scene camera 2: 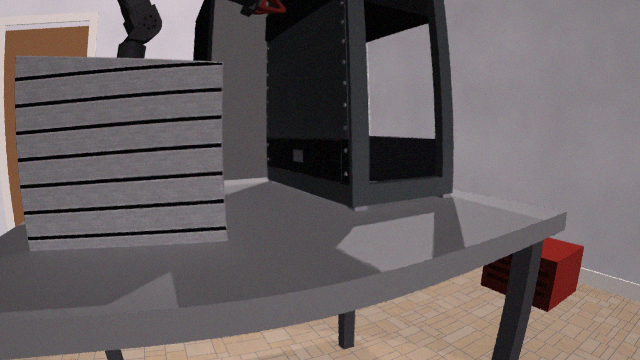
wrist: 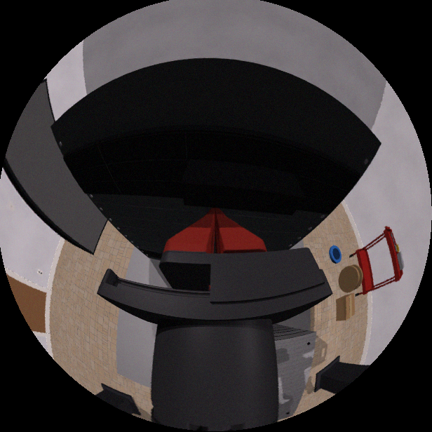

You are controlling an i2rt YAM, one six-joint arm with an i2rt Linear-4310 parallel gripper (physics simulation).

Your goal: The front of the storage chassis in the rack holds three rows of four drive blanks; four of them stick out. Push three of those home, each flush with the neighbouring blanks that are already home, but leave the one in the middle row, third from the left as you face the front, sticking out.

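Places are measured from the arm's base along level axes (x ahead, y left, z up), in metres.
Pixels of known places: gripper, fingertip midpoint: [scene camera 2: 285, 11].
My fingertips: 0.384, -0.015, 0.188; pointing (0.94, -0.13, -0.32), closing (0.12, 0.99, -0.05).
Behind a point stands the place of what it marks, as x, y, z.
The dark rack [scene camera 2: 359, 125] {0.405, -0.246, -0.117} [wrist: 210, 90] stands on the table, and its front fills much of the wrist view. The storage chassis and its drive blanks are too dark to tell apart there; faint seams and a slightly raised dark block show ahead of the fingers. I cannot tell which blanks stick out. My gripper [scene camera 2: 284, 9] {0.384, -0.015, 0.188} [wrist: 214, 212] is shut and empty, its red fingertips pointing at the dark rack front. In the scene view it is at the top edge, in front of the rack's upper part. Whether the tips touch anything is unclear.
A grey slotted block [scene camera 2: 122, 160] {-0.034, -0.230, -0.154} [wrist: 295, 367] stands on the table [scene camera 2: 280, 255] {0.144, -0.375, -0.282} before the rack. A grey upright panel [scene camera 2: 245, 115] [wrist: 55, 165] is at the rack's left. A red box [scene camera 2: 567, 275] is beyond the table; a red cart [wrist: 366, 272] stands right in the wrist view.
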